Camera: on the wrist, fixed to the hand. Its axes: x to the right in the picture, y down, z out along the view.
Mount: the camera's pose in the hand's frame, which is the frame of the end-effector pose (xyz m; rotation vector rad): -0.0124 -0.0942 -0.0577 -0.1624 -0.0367 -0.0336
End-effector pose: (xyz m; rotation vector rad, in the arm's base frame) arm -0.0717 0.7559 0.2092 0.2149 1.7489 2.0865
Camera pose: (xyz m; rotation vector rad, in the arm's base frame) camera -0.0622 0.7109 0.1080 0.1742 1.5422 2.1731
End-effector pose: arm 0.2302 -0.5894 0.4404 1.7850 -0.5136 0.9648
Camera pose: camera 0.2683 -0.4995 0.3872 1.6628 -0.5673 0.8444
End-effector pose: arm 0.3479 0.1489 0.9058 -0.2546 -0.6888 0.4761
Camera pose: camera 0.4093 0.0574 0.8914 -0.3872 -0.7676 0.3939
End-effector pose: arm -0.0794 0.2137 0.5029 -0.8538 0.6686 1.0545
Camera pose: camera -0.0002 0.1359 0.5089 -0.9803 0.5412 1.1023
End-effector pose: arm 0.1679 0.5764 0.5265 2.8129 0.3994 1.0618
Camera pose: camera 0.1014 0.6638 0.5438 2.6691 0.3391 0.9869
